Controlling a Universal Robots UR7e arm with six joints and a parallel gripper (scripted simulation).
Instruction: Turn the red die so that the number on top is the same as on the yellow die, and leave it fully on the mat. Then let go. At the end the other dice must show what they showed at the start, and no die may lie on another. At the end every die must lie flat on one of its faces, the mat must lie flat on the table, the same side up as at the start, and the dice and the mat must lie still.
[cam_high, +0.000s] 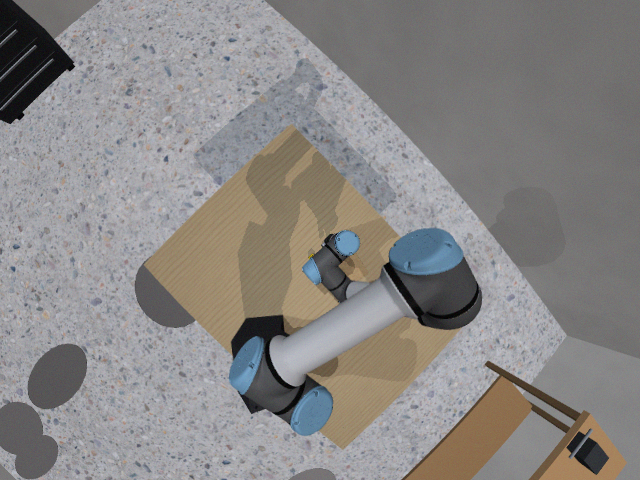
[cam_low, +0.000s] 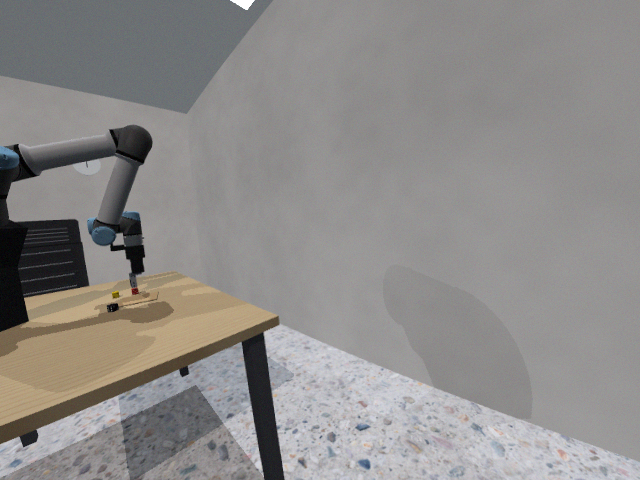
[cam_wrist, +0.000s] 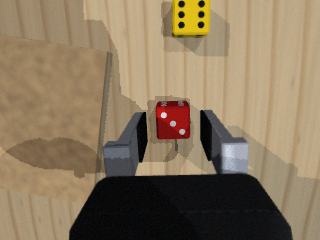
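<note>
Right now my hand is 40 mm above the red die. From my hand the other things lie so: black die: 220 mm to the right, 100 mm behind, 40 mm below; tan mat: 130 mm to the right, 50 mm below; yellow die: 70 mm behind, 40 mm below, 20 mm to the left.
</note>
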